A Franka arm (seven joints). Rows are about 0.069 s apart.
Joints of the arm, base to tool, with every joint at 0 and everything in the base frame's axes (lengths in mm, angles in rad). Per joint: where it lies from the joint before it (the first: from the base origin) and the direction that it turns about. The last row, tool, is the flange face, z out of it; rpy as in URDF.
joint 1: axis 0 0 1 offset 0 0 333
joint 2: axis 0 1 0 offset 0 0 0
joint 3: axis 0 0 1 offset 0 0 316
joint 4: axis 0 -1 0 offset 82.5 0 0
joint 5: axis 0 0 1 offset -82.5 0 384
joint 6: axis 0 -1 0 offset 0 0 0
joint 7: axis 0 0 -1 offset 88 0 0
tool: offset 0 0 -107 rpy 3.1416 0 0
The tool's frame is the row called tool.
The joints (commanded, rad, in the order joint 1, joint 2, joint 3, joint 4, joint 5, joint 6, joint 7), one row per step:
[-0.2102, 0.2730, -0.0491, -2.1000, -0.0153, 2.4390, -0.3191]
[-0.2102, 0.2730, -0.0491, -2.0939, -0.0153, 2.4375, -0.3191]
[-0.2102, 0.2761, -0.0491, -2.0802, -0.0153, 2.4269, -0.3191]
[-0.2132, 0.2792, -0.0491, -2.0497, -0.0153, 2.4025, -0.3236]
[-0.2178, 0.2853, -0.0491, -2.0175, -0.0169, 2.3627, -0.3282]
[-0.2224, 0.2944, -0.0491, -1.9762, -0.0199, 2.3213, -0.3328]
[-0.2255, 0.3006, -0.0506, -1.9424, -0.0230, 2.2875, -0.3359]
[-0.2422, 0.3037, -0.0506, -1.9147, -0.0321, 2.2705, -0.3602]
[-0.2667, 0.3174, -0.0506, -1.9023, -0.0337, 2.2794, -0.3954]
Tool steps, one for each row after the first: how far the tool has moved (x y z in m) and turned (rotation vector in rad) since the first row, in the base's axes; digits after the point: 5 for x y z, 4 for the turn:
[0.00174, -0.00043, 0.00243, -0.0012, -0.0044, 0.0000]
[0.00480, -0.00120, 0.00541, -0.0014, -0.0044, 0.0000]
[0.01102, -0.00460, 0.01430, -0.0029, -0.0070, 0.0013]
[0.01566, -0.00867, 0.02081, -0.0014, 0.0069, 0.0018]
[0.02237, -0.01336, 0.02949, -0.0023, 0.0168, 0.0032]
[0.02744, -0.01765, 0.03752, -0.0042, 0.0239, 0.0031]
[0.03011, -0.02933, 0.04641, -0.0147, 0.0199, 0.0159]
[0.02970, -0.04513, 0.04427, -0.0202, 0.0151, 0.0280]

